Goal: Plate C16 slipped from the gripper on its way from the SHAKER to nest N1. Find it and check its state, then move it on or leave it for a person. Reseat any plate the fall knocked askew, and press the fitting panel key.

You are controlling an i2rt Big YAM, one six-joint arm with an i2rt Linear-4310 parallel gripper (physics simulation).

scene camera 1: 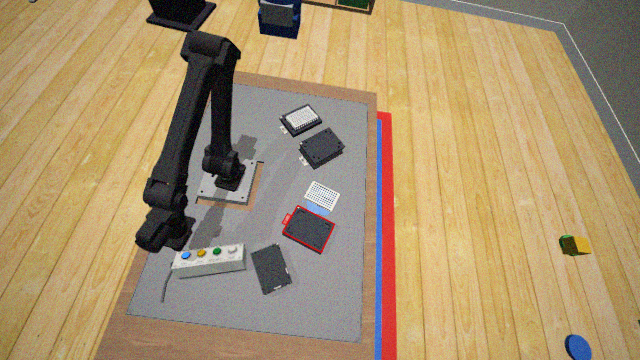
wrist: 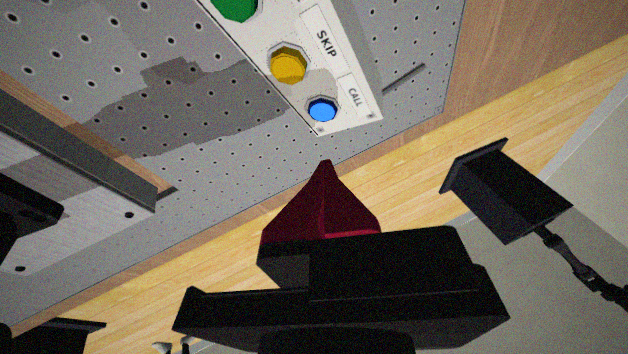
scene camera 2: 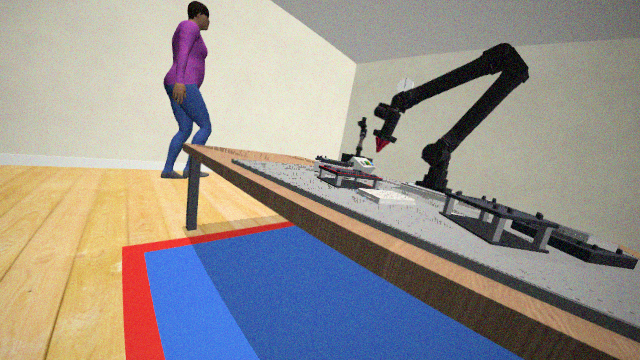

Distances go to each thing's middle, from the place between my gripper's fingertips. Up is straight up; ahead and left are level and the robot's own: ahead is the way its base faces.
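Yellow SKIP button (wrist: 288,65), from my hand: 5 cm ahead, 6 cm below. Dark shaker (scene camera 1: 271,269), from my hand: 28 cm ahead, 2 cm to the left, 9 cm below.
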